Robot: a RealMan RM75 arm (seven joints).
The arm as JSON. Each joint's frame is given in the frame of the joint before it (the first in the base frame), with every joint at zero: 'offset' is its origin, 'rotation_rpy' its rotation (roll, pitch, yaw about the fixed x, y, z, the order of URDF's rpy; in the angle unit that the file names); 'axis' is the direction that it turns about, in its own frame. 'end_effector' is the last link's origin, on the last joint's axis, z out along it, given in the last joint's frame.
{
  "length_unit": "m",
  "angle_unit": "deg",
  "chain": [
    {
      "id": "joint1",
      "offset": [
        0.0,
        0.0,
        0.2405
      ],
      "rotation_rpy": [
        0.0,
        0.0,
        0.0
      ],
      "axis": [
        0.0,
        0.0,
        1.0
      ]
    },
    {
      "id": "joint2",
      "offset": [
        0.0,
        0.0,
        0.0
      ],
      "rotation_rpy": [
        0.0,
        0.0,
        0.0
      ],
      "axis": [
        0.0,
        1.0,
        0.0
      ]
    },
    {
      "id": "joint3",
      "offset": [
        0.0,
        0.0,
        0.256
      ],
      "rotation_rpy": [
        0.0,
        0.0,
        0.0
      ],
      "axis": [
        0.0,
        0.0,
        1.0
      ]
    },
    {
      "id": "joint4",
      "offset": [
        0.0,
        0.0,
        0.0
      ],
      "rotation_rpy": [
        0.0,
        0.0,
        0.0
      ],
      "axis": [
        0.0,
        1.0,
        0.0
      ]
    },
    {
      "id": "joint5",
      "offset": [
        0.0,
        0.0,
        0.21
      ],
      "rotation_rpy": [
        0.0,
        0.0,
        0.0
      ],
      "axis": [
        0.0,
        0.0,
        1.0
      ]
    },
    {
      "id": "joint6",
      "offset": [
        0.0,
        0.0,
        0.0
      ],
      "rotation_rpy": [
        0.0,
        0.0,
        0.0
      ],
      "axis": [
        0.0,
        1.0,
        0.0
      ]
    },
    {
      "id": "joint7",
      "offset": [
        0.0,
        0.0,
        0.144
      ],
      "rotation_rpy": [
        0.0,
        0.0,
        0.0
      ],
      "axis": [
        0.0,
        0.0,
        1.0
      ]
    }
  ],
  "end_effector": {
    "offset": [
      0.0,
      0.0,
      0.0
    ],
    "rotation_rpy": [
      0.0,
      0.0,
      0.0
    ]
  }
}
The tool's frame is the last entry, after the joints.
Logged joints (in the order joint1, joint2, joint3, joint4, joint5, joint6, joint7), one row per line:
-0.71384 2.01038 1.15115 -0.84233 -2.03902 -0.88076 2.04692
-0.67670 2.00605 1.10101 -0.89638 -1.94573 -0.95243 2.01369
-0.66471 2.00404 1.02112 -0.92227 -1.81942 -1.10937 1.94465
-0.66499 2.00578 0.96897 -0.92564 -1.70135 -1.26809 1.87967
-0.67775 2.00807 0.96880 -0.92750 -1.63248 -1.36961 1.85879
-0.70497 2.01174 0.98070 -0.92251 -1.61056 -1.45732 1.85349
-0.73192 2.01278 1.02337 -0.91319 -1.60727 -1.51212 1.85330
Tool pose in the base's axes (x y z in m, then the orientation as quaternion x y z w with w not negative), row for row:
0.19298 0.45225 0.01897 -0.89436 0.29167 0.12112 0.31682
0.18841 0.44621 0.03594 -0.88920 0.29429 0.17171 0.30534
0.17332 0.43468 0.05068 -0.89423 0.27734 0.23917 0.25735
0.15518 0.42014 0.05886 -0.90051 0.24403 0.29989 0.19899
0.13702 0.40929 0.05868 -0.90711 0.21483 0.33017 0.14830
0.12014 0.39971 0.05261 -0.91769 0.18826 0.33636 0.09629
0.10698 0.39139 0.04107 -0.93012 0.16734 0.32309 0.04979
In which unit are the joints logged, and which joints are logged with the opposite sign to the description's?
The joints are logged in radians. Opposite sign: joint1, joint3.
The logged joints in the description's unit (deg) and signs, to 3 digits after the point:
40.900 115.186 -65.956 -48.262 -116.827 -50.464 117.280
38.772 114.938 -63.083 -51.359 -111.482 -54.570 115.376
38.085 114.823 -58.506 -52.842 -104.245 -63.562 111.420
38.101 114.923 -55.518 -53.035 -97.480 -72.656 107.697
38.832 115.054 -55.508 -53.142 -93.534 -78.473 106.501
40.392 115.264 -56.190 -52.856 -92.278 -83.498 106.197
41.936 115.324 -58.635 -52.322 -92.090 -86.638 106.186

